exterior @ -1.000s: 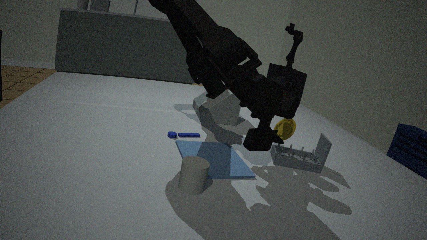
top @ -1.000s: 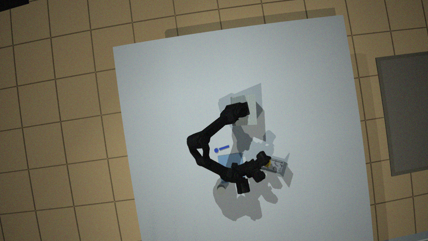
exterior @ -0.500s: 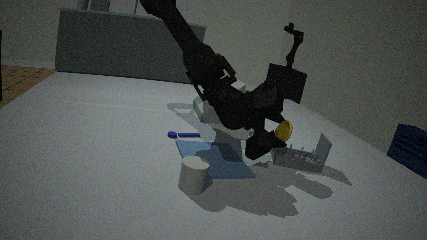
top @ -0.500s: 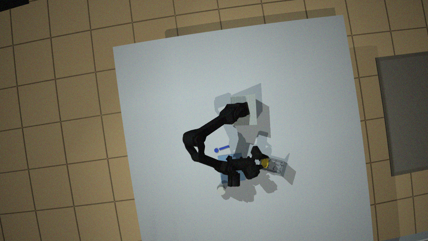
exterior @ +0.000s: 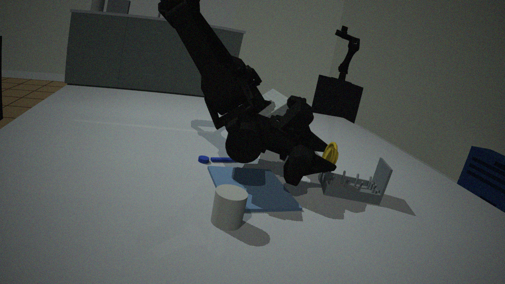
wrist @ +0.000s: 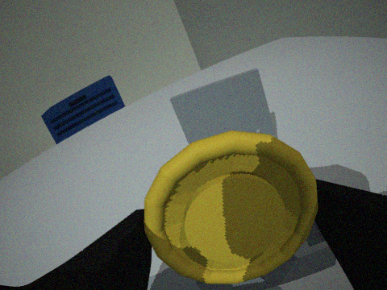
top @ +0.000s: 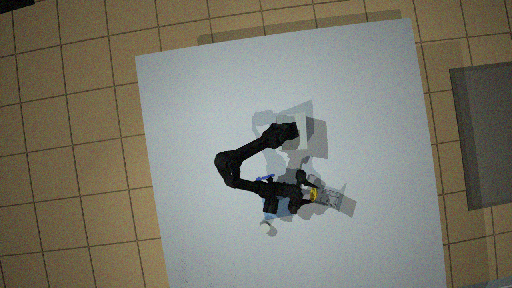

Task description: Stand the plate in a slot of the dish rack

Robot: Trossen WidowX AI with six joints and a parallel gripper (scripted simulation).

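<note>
Now: the grey dish rack 3 cm ahead of my gripper tip, 5 cm to the left of it and 4 cm below it. From my gripper tip the other things lie so: yellow plate (1 cm to the right); blue spoon (11 cm behind, 21 cm to the right, 6 cm below); light blue mat (17 cm to the right, 6 cm below).
</note>
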